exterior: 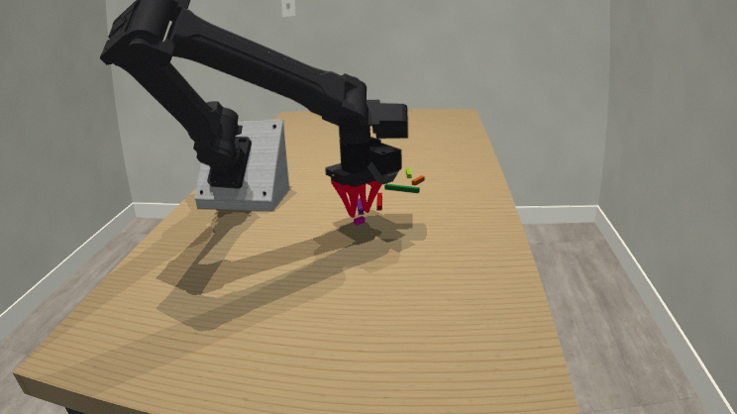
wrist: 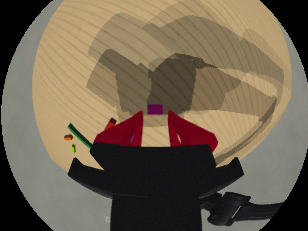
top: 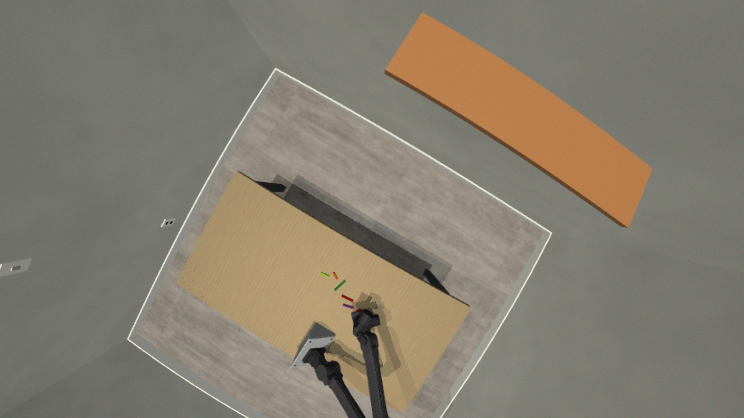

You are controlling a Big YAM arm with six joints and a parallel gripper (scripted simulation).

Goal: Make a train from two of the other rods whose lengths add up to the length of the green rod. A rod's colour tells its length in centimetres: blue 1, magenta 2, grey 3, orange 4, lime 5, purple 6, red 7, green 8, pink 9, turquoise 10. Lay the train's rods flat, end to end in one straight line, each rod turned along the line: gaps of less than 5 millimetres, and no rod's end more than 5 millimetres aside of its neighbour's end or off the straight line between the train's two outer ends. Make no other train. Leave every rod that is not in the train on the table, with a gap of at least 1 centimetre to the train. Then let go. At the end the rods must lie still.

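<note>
Now: the magenta rod 2 cm below my hand. The rest, counted from my hand: red rod: 10 cm to the left, 2 cm below, 2 cm ahead; then green rod: 18 cm to the left, 6 cm ahead, 2 cm below; then purple rod: 7 cm to the left, 2 cm below, 1 cm behind.
</note>
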